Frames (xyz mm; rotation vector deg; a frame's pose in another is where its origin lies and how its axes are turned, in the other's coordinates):
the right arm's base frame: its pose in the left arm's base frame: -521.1 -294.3 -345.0 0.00 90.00 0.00
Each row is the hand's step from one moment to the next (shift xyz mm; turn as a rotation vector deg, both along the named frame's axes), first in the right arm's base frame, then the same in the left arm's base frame.
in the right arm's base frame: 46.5 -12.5 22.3 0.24 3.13 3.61
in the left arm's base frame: 22.3 -12.5 -46.5 3.61 3.13 -0.24
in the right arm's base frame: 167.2 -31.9 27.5 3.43 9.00 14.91
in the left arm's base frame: 27.5 -31.9 -167.2 14.91 9.00 -3.43
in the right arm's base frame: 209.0 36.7 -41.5 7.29 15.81 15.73
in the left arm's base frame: -41.5 36.7 -209.0 15.73 15.81 -7.29
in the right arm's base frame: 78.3 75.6 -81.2 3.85 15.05 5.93
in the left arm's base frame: -81.2 75.6 -78.3 5.93 15.05 -3.85
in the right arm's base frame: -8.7 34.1 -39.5 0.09 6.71 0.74
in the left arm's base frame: -39.5 34.1 8.7 0.74 6.71 -0.09
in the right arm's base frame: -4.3 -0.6 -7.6 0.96 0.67 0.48
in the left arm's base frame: -7.6 -0.6 4.3 0.48 0.67 -0.96
